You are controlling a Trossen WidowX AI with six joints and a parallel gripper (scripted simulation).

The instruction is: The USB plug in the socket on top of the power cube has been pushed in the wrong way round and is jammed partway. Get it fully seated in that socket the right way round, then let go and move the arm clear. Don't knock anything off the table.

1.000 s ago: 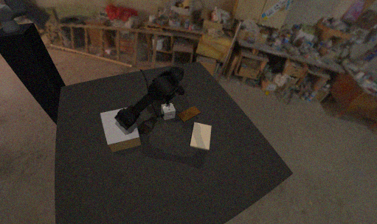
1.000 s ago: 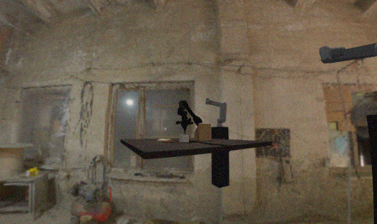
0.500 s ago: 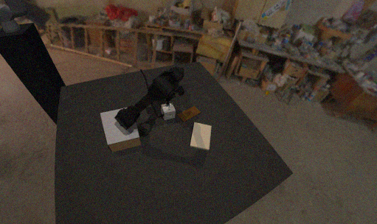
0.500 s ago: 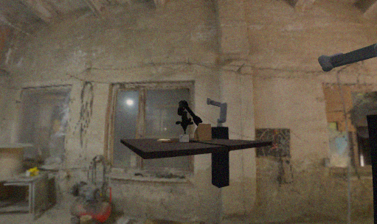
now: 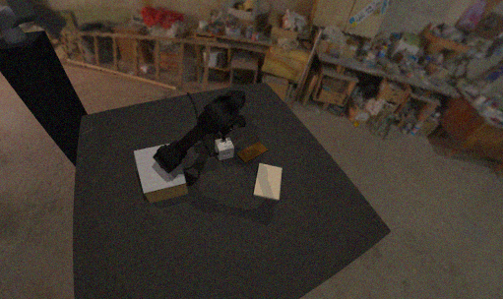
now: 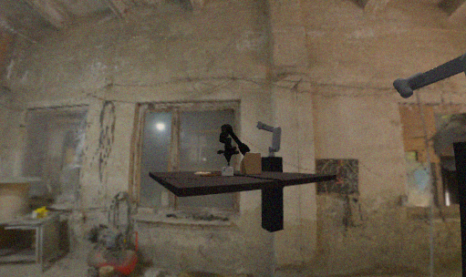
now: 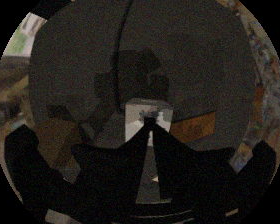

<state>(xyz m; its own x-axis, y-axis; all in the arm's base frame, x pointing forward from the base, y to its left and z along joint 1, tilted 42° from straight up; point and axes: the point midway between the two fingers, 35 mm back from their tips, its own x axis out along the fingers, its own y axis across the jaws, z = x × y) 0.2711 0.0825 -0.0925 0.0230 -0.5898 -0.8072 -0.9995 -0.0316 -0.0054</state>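
The USB plug is 20 mm below my gripper tip. From my gripper tip the other things lie so: brown flat block (150 mm ahead, 50 mm to the right, 110 mm below); cream block (160 mm ahead, 250 mm to the right, 110 mm below).
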